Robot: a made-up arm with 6 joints.
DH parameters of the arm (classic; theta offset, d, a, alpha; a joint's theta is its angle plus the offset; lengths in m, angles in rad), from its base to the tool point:
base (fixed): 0.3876 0 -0.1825 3.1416
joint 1: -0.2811 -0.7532 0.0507 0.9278
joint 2: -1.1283 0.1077 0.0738 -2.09
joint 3: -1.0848 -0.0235 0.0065 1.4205
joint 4: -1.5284 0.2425 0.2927 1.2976
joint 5: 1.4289 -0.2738 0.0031 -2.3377
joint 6: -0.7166 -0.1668 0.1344 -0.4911
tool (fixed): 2.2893 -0.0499 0 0
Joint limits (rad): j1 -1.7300..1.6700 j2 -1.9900..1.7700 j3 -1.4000..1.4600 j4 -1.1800..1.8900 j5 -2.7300..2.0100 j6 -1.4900..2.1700
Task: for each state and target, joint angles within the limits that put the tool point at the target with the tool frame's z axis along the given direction. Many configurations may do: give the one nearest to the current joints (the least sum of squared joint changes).
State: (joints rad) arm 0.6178 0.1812 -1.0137 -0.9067 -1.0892 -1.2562
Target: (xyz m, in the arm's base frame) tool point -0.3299 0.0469 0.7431 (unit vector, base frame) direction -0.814 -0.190 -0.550
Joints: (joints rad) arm 1.1327 -0.5431 -1.3474 -0.7331 -1.4239 -1.4900
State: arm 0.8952 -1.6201 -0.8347 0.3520 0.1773 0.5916
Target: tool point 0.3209 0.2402 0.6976 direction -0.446 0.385 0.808
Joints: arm 0.8114 -1.9900 -0.7010 1.1353 0.6794 0.7408
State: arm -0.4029 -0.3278 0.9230 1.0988 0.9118 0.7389
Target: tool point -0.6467 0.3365 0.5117 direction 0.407 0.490 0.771
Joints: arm -1.0617 -0.3351 0.3697 1.4099 0.8066 0.9801
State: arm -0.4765 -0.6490 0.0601 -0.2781 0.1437 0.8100
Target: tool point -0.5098 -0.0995 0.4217 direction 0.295 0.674 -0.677
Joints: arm 0.2144 -0.2190 -0.4558 -0.2315 -0.1403 -0.0386
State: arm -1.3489 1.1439 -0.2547 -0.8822 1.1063 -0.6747
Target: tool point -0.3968 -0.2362 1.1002 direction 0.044 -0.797 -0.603
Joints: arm -1.6630 1.5473 -1.0282 -0.5663 0.4327 -0.0470
